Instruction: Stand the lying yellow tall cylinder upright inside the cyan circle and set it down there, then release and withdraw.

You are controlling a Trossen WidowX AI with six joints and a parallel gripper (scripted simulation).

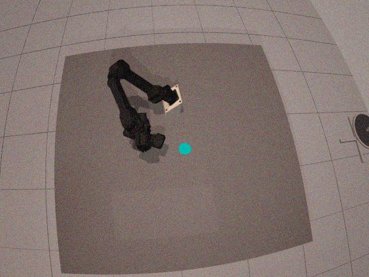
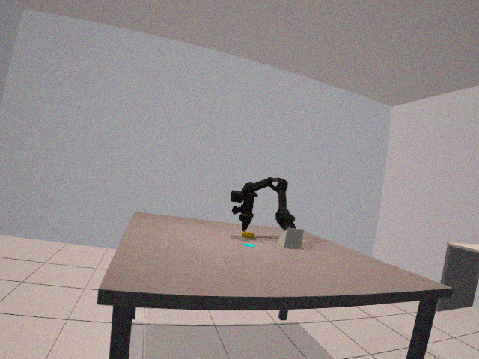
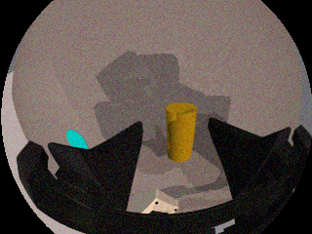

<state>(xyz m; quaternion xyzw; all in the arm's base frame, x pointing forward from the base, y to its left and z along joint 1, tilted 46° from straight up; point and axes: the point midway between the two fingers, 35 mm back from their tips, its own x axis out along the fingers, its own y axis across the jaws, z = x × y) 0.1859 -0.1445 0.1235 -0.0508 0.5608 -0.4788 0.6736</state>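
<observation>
Now: gripper tip 2 cm past the yellow tall cylinder, 2 cm above it and 1 cm to the right of it. The rest, counted from my gripper tip: cyan circle (18 cm to the left, 6 cm ahead, 4 cm below).
</observation>
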